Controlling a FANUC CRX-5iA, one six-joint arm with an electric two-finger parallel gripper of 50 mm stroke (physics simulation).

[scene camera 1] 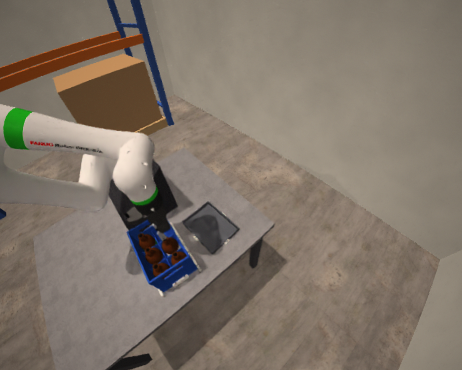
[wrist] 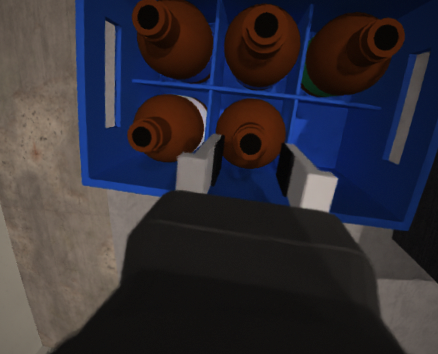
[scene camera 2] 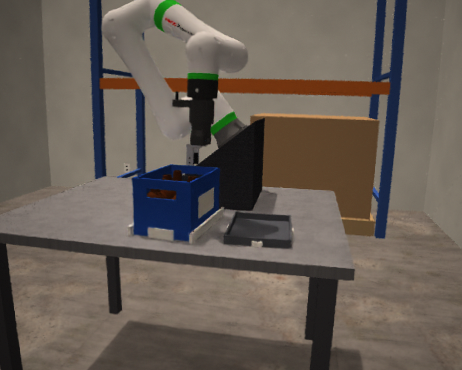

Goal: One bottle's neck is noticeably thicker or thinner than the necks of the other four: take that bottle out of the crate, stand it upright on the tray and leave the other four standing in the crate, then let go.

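Frame: origin at the arm's base, x ahead, y left, z up, level; centimetres.
Where they show: gripper, between the fingertips: (scene camera 1: pixel 162 235) (wrist: pixel 250 155) (scene camera 2: pixel 192 164); arm's base, origin of its link: (scene camera 2: pixel 234 138).
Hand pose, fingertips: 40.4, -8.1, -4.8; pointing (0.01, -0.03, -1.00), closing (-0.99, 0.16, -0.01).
Each offset is from my fingertips to the top centre of the thing, as dx, dy, dz. "pt": to the spot under its first point. Level surfaces: height alone.
The blue crate {-0.4, -4.4, -2.8} (scene camera 1: pixel 172 280) (scene camera 2: pixel 165 215) (wrist: pixel 95 155) stands on the table, holding several upright brown bottles. In the wrist view, the far row holds a left bottle {+7.4, -9.9, -4.0} (wrist: pixel 177 47), middle bottle {-1.2, -8.6, -4.0} (wrist: pixel 260 65) and right bottle {-9.6, -7.5, -4.0} (wrist: pixel 340 60). The near row holds a left bottle {+8.9, -0.9, -4.0} (wrist: pixel 172 112) and middle bottle {+0.0, -0.1, -4.0} (wrist: pixel 252 112); its right compartment is empty. The near middle bottle's neck looks thinner, though viewing angles differ. My gripper (scene camera 1: pixel 164 230) (scene camera 2: pixel 192 161) (wrist: pixel 250 155) is open and empty above the crate, fingertips appearing on either side of that neck. The tray {pt +9.7, +26.2, -19.8} (scene camera 1: pixel 225 230) (scene camera 2: pixel 270 231) is empty.
The tray lies beside the crate on the grey table {dz -20.3} (scene camera 1: pixel 85 280) (scene camera 2: pixel 65 210). A black slanted block (scene camera 2: pixel 245 170) stands behind the crate near the arm. A large cardboard box (scene camera 1: pixel 107 100) (scene camera 2: pixel 320 155) and a blue-orange rack (scene camera 1: pixel 152 65) (scene camera 2: pixel 240 86) stand behind the table.
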